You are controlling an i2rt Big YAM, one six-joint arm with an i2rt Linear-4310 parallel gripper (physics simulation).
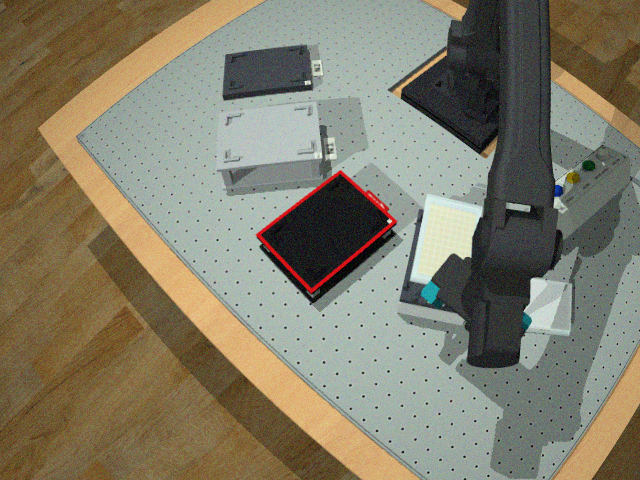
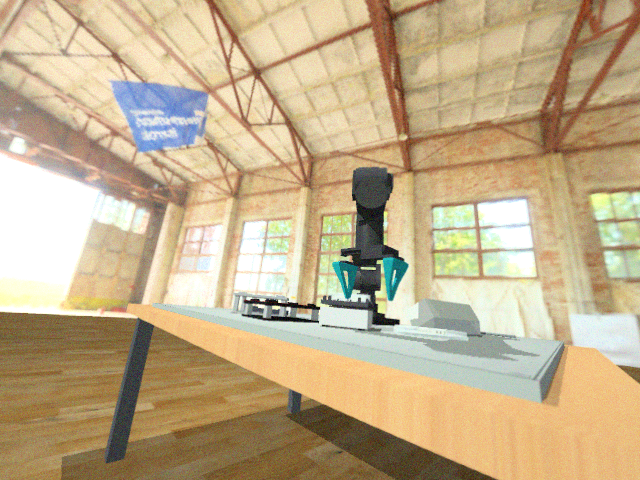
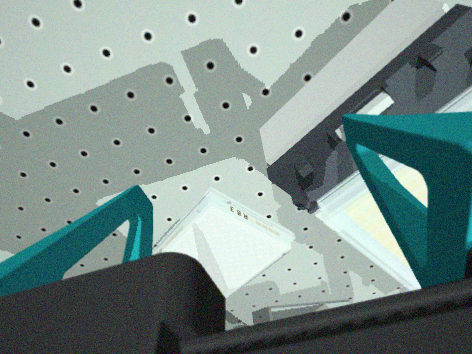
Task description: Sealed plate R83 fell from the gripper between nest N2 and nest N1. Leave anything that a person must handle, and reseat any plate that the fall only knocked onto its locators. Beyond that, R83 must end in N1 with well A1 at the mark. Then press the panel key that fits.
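Places are measured from the arm's base along level axes (x ahead, y left, z up), in millimetres.
Pixels of known places: gripper, fingertip midpoint: (image 1: 467,325) (image 2: 367,299) (image 3: 238,164); arm's base, origin of the base link: (image 1: 468,95).
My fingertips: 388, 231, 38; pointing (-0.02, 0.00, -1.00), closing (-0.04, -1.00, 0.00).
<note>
Ahead of a thing's pixels: the offset from my fingertips to its top centre, as dx, dy, dz. "pt": to the spot under its first point.
Plate R83 @[-117, +75, -46] (image 3: 232,250) (image 1: 550,310) (image 2: 426,331), white with its code on one edge, lies flat on the table beside the dark-topped block @[pt -7, -32, -24] (image 3: 300,125) (image 2: 345,317). A cream-welled plate (image 1: 444,237) (image 3: 390,210) lies on that block, off to one side; bare dark top and some locators show. My gripper (image 1: 478,308) (image 2: 369,298) (image 3: 238,164) is open and empty, above R83 and the block. A low dark nest @[-207, -568, -37] (image 1: 266,72) and a raised grey nest @[-67, -422, +6] (image 1: 268,134) stand at the upper left; I cannot read their tags surely. The A1 mark on R83 is not clear.
A red-rimmed black nest @[-2, -248, -14] (image 1: 326,232) stands between the grey nest and the dark-topped block. The key panel @[-343, +48, +24] (image 1: 594,188) (image 2: 445,316) stands at the right; green, yellow and blue keys show, partly behind the arm. The arm's base (image 1: 449,103) stands behind.
</note>
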